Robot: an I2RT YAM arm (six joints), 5 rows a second.
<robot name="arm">
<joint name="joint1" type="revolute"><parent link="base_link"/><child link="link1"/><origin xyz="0 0 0.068" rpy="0 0 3.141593"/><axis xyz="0 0 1"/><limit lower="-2.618" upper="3.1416"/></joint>
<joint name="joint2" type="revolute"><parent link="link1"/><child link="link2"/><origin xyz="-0.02 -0.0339 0.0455" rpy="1.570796 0 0"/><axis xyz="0 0 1"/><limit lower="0" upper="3.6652"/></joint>
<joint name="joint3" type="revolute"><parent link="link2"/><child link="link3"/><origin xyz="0.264 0 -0.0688" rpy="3.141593 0 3.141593"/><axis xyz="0 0 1"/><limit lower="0" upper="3.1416"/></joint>
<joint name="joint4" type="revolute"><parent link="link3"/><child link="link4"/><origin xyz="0.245 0.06 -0.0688" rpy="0 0 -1.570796"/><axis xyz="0 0 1"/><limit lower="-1.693" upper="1.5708"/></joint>
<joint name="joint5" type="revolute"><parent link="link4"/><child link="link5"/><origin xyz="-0.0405 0.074 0.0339" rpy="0 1.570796 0"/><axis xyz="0 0 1"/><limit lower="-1.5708" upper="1.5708"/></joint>
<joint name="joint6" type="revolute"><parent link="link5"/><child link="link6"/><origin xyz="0 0.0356 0.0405" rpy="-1.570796 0 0"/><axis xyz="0 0 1"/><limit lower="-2.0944" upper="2.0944"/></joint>
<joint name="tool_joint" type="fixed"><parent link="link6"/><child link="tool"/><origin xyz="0 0 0" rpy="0 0 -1.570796"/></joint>
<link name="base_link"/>
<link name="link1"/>
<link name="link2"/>
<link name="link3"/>
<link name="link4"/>
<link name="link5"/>
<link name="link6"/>
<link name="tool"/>
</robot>
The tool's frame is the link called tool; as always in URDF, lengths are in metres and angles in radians.
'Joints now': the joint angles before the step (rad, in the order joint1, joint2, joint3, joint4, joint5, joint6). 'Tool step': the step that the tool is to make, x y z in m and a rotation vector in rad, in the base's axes. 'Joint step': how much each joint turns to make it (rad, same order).
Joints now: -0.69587 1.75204 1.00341 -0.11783 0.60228 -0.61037
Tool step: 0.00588 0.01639 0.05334 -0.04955 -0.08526 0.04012
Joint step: 0.04636 -0.12354 0.06460 -0.10036 -0.00631 0.01734
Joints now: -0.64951 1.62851 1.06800 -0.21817 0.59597 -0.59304
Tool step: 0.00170 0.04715 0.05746 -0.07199 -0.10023 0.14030
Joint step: 0.11873 -0.18017 0.01768 -0.06310 -0.01381 -0.02072
